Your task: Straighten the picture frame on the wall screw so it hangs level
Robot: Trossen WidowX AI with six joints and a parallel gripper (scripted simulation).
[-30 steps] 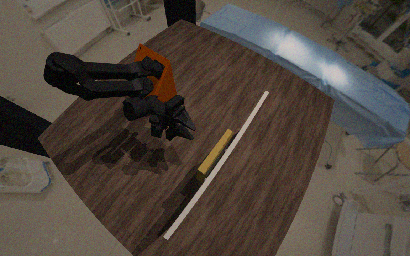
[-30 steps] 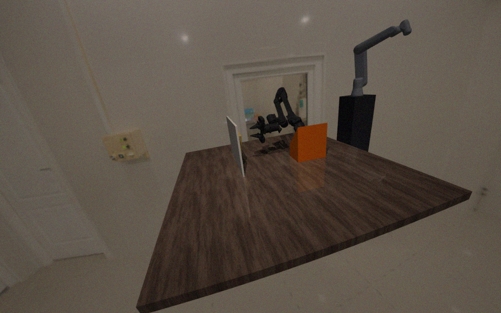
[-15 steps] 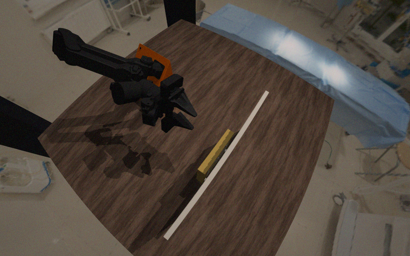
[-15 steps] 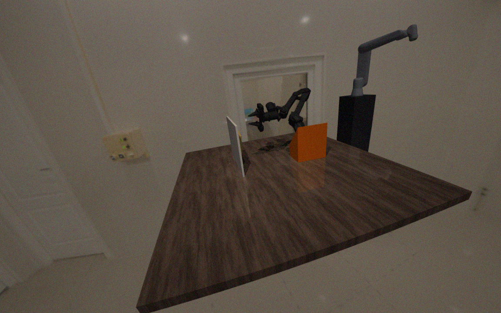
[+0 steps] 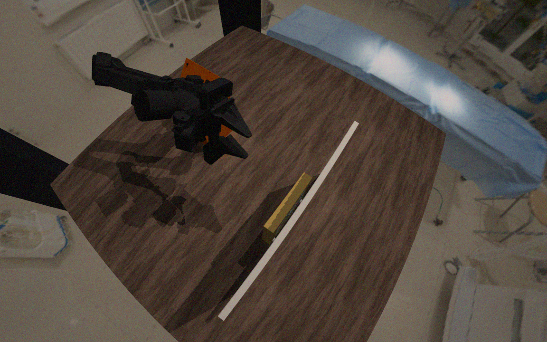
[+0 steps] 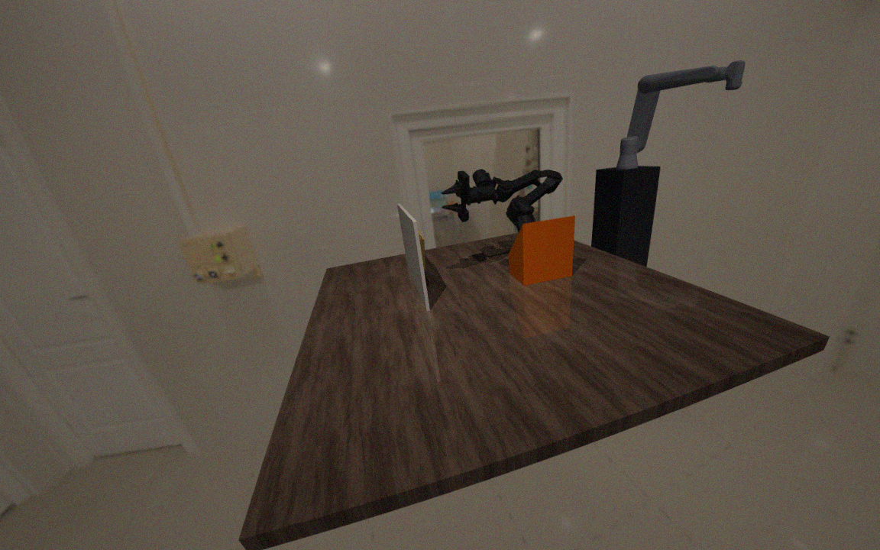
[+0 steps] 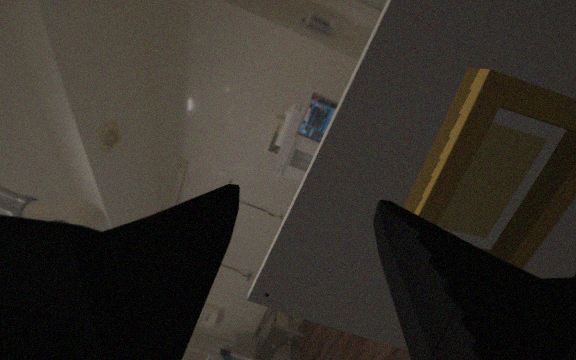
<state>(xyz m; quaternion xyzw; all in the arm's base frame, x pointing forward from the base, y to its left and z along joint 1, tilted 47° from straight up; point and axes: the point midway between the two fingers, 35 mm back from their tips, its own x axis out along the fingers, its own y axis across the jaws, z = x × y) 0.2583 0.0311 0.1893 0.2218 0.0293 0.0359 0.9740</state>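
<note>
The yellow picture frame lies 17 cm below my gripper tip, 12 cm ahead of it and 1 cm to the right of it. From my gripper tip the other things lie so: white wall panel: 18 cm below, 14 cm ahead, 1 cm to the right.
</note>
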